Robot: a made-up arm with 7 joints.
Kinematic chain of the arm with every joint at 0, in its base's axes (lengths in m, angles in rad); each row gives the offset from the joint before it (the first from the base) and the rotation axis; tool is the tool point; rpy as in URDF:
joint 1: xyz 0 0 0.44 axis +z
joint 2: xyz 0 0 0 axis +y
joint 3: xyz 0 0 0.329 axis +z
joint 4: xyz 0.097 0 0 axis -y
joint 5: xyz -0.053 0 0.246 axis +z
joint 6: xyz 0 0 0 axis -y
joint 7: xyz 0.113 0 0 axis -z
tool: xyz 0 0 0 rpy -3.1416 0 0
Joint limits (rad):
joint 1: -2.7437..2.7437
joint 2: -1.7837..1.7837
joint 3: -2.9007..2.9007
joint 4: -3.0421..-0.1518
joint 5: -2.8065..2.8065
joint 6: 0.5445..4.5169
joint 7: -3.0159..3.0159
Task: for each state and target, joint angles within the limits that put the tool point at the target. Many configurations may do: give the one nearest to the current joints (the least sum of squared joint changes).
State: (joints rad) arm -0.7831 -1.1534 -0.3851 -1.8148 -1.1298 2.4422 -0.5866
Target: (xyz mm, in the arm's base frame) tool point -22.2 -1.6 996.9
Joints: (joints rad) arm -0.7817 -0.9232 -0.2166 -1.7878 -1.1278 2.4280 -0.5866
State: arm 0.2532 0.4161 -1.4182 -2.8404 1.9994 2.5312 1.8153
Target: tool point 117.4 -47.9 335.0
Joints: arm 0.5617 0.8224 -0.4713 -3.0421 2.1957 1.9519 1.8153
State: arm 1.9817 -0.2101 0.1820 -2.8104 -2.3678 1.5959 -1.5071
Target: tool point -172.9 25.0 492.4
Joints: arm 2.3600 -0.4750 0.4932 -2.9958 -2.3493 1.8378 -1.5071
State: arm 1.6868 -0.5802 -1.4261 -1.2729 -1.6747 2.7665 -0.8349
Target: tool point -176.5 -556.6 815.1
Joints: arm 0.8724 -1.0734 -1.4961 -0.5584 -1.4237 2.0883 -0.8349
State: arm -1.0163 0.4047 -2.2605 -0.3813 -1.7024 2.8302 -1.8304
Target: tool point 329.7 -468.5 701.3
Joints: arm -0.7239 1.0561 -2.1009 -0.1518 -1.6055 2.8312 -1.8304
